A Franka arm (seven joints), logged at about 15 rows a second.
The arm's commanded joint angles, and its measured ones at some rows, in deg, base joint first. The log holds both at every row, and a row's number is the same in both.
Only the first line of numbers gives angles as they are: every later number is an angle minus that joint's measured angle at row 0.
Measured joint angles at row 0:
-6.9, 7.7, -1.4, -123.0, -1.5, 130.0, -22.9
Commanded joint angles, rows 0 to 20:
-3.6, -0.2, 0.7, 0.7, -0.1, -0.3, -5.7
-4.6, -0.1, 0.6, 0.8, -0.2, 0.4, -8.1
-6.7, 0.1, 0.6, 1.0, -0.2, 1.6, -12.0
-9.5, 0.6, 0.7, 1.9, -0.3, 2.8, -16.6
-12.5, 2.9, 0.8, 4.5, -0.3, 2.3, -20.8
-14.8, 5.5, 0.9, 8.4, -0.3, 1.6, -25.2
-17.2, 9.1, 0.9, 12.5, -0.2, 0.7, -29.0
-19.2, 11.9, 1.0, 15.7, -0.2, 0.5, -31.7
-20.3, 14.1, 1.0, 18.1, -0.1, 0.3, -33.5
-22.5, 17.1, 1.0, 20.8, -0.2, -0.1, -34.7
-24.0, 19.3, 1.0, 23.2, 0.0, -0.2, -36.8
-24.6, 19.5, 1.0, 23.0, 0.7, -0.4, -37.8
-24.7, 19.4, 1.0, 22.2, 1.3, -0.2, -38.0
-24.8, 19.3, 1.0, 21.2, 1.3, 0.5, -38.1
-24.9, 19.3, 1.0, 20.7, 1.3, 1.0, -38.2
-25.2, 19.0, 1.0, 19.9, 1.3, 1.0, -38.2
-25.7, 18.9, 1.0, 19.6, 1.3, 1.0, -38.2
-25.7, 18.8, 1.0, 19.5, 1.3, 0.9, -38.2
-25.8, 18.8, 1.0, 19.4, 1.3, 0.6, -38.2
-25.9, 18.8, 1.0, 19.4, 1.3, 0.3, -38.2
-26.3, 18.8, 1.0, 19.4, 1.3, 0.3, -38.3
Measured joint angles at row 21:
-24.6, 19.6, 0.1, 20.4, 0.5, 1.1, -37.2
